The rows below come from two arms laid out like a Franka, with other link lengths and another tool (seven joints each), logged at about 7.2 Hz.
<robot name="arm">
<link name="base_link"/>
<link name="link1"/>
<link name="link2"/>
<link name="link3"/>
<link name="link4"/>
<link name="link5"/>
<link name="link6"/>
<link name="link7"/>
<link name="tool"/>
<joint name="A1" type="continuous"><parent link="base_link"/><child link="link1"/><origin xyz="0 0 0.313"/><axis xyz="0 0 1"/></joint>
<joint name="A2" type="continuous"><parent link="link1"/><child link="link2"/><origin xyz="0 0 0" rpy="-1.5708 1.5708 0"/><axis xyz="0 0 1"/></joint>
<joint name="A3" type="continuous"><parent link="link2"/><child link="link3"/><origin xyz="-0.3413 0 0" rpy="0 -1.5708 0"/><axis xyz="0 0 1"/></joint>
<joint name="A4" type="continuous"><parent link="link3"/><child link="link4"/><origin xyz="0 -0.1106 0" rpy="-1.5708 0 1.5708"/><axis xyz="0 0 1"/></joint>
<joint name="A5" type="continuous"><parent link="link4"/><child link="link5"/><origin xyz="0.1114 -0.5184 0" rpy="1.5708 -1.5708 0"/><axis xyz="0 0 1"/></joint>
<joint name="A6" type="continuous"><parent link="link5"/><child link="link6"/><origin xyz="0 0 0" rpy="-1.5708 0 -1.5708"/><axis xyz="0 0 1"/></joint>
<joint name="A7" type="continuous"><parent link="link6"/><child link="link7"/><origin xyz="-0.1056 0 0" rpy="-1.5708 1.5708 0"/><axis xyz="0 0 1"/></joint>
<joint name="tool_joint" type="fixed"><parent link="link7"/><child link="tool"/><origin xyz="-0.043 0.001 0.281" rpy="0.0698 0 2.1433"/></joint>
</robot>
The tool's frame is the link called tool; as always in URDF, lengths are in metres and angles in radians. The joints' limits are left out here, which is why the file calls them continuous.
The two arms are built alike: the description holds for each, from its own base.
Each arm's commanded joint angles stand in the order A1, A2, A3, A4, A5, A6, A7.
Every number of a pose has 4 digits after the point. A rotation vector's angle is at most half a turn.
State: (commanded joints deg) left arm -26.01 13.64 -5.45 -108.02 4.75 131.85 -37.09; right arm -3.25 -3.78 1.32 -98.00 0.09 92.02 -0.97
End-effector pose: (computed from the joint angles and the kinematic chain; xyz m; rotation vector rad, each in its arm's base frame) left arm 0.7267 -0.4728 0.1876 -2.9709 0.7792 -0.3114; right arm 0.7077 -0.0662 0.4489 -2.9511 0.8976 0.0260
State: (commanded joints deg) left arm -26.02 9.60 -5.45 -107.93 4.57 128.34 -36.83; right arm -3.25 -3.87 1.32 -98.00 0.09 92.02 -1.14
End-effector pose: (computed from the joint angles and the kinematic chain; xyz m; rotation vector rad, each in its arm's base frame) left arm 0.7206 -0.4677 0.2380 -2.9654 0.7777 -0.3295; right arm 0.7076 -0.0662 0.4500 -2.9520 0.8931 0.0238
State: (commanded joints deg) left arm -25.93 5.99 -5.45 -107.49 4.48 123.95 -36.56; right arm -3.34 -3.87 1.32 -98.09 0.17 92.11 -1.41
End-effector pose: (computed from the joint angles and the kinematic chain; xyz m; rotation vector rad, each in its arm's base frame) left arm 0.7108 -0.4584 0.2828 -2.9571 0.7738 -0.3227; right arm 0.7078 -0.0670 0.4491 -2.9519 0.8882 0.0245
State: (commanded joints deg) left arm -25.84 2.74 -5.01 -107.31 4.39 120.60 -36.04; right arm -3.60 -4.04 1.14 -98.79 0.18 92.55 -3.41
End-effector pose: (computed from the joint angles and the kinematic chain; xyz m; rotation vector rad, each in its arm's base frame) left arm 0.7039 -0.4444 0.3217 -2.9510 0.7658 -0.3261; right arm 0.7080 -0.0723 0.4443 -2.9627 0.8478 0.0286
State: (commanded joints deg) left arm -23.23 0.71 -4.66 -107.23 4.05 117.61 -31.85; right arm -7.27 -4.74 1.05 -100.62 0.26 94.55 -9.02
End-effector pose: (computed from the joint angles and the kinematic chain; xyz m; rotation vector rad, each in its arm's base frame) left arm 0.7109 -0.4017 0.3420 -2.9325 0.7878 -0.3008; right arm 0.7072 -0.1183 0.4363 -2.9694 0.7977 0.0082
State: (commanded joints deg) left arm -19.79 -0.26 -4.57 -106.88 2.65 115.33 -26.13; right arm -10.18 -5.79 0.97 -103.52 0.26 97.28 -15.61
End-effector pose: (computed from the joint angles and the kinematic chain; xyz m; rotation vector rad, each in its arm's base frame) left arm 0.7203 -0.3578 0.3530 -2.9275 0.8310 -0.2688; right arm 0.7045 -0.1546 0.4223 -2.9899 0.7029 -0.0122
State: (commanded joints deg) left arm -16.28 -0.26 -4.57 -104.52 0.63 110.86 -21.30; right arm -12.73 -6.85 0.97 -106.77 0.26 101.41 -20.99
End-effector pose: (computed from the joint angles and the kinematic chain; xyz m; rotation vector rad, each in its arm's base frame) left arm 0.7273 -0.3169 0.3695 -2.9451 0.8534 -0.2077; right arm 0.7050 -0.1861 0.4076 -3.0054 0.6272 -0.0619
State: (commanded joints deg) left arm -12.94 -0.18 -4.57 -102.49 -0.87 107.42 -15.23; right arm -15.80 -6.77 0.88 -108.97 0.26 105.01 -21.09
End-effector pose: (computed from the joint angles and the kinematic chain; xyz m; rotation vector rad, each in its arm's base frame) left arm 0.7326 -0.2781 0.3842 -2.9446 0.9194 -0.1700; right arm 0.7007 -0.2267 0.3895 -2.9885 0.7065 -0.1002
